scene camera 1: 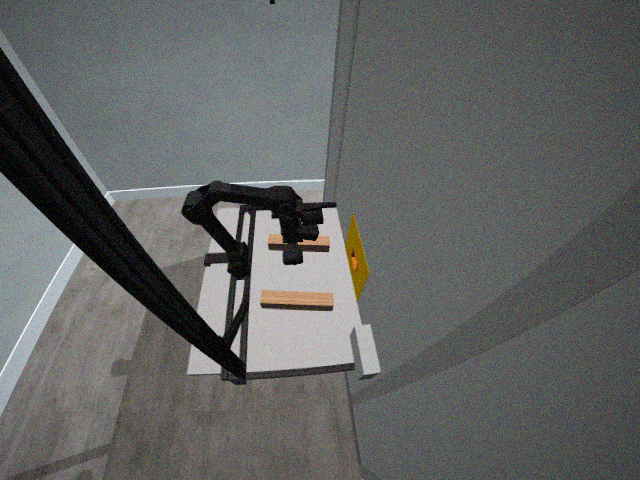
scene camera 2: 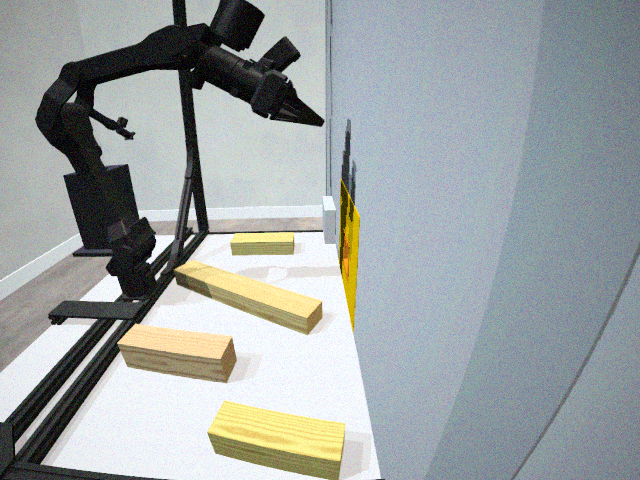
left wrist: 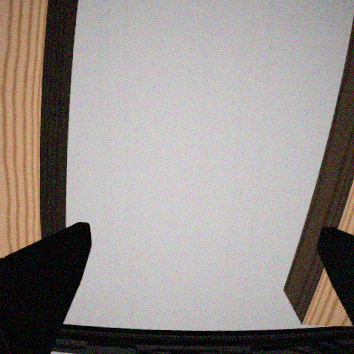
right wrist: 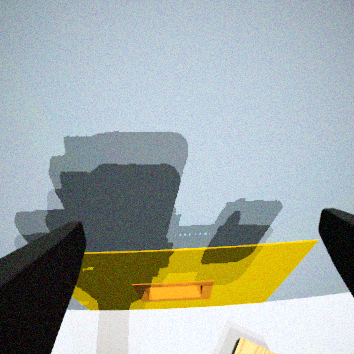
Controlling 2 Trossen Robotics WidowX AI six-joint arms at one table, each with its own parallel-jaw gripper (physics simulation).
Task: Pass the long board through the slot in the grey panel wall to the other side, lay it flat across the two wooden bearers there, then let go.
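Where they show: left gripper, between the fingertips: (left wrist: 206, 236); right gripper, between the fingertips: (scene camera 2: 322, 123) (right wrist: 203, 226); left arm's base, origin of its link: (scene camera 1: 240, 272); right arm's base, origin of its link: (scene camera 2: 139, 291).
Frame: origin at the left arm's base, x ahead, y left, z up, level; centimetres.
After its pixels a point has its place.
The long board (scene camera 2: 248, 297) @(x 66.8, y 4.7, z 1.9 cm) lies slantwise on the table in scene camera 2, untouched. The grey panel wall (scene camera 1: 465, 155) @(x 43.2, y -26.5, z 66.3 cm) (scene camera 2: 439, 206) @(x 48.2, y 35.8, z 28.2 cm) (right wrist: 200, 65) @(x 48.2, y 0.3, z 35.2 cm) has a yellow plate (scene camera 1: 360, 284) @(x 43.2, y -12.6, z 7.8 cm) (scene camera 2: 352, 304) @(x 48.3, y 8.4, z 2.5 cm) (right wrist: 250, 265) @(x 48.3, y 5.9, z 14.4 cm) around the orange-lined slot (scene camera 1: 354, 259) @(x 44.1, y 0.1, z 4.4 cm) (scene camera 2: 346, 260) (right wrist: 180, 291) @(x 47.7, y -1.2, z 4.4 cm). Two wooden bearers lie parallel beyond it: one bearer (scene camera 1: 321, 241) @(x 32.6, y 11.1, z 2.8 cm) is partly behind my left arm, the other bearer (scene camera 1: 297, 298) @(x 21.4, y -13.6, z 2.8 cm) is in plain sight. My left gripper (scene camera 1: 293, 255) @(x 21.2, y 0.0, z 10.5 cm) (left wrist: 206, 236) @(x 21.2, y 0.0, z 10.5 cm) is open, pointing down above the table between the bearers. My right gripper (scene camera 2: 312, 120) @(x 53.0, y 0.1, z 31.5 cm) (right wrist: 203, 226) @(x 53.0, y 0.1, z 31.5 cm) is open and empty, high near the wall above the yellow plate.
In scene camera 2 a pinkish block (scene camera 2: 178, 351) @(x 74.1, y 20.2, z 3.1 cm), a yellow block (scene camera 2: 276, 439) @(x 59.2, y 32.5, z 2.5 cm) and a smaller block (scene camera 2: 262, 243) @(x 67.7, y -20.6, z 1.5 cm) lie around the long board. A white box (scene camera 1: 367, 351) @(x 40.6, y -35.2, z 8.1 cm) (scene camera 2: 329, 219) @(x 50.0, y -27.0, z 5.4 cm) sits at the wall. Black frame rails (scene camera 1: 245, 330) @(x 3.3, y -23.0, z 0.1 cm) run along the table.
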